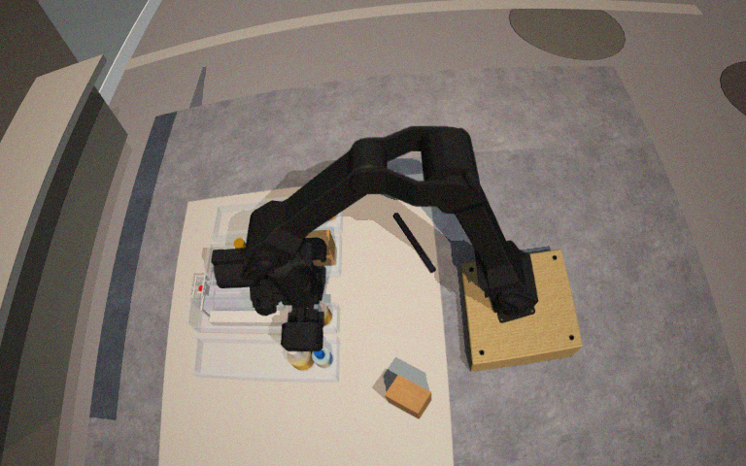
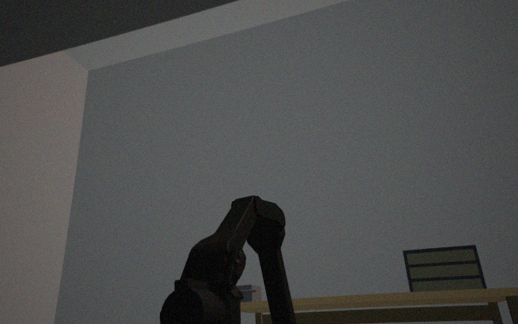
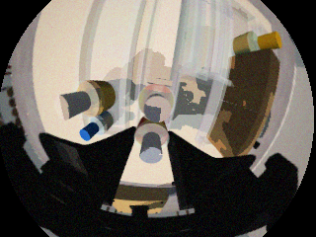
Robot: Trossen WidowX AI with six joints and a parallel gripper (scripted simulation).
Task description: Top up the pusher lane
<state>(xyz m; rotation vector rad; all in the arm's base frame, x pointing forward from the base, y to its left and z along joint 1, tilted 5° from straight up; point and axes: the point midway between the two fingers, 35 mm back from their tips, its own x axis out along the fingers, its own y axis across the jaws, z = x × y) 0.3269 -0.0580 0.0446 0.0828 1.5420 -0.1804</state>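
Now: gripper tip 13 cm short of the clear lane, 5 cm to the left of it and 2 cm above it. The rest, counted from my gripper tip: black rod: 19 cm behind, 12 cm to the right, 3 cm below.
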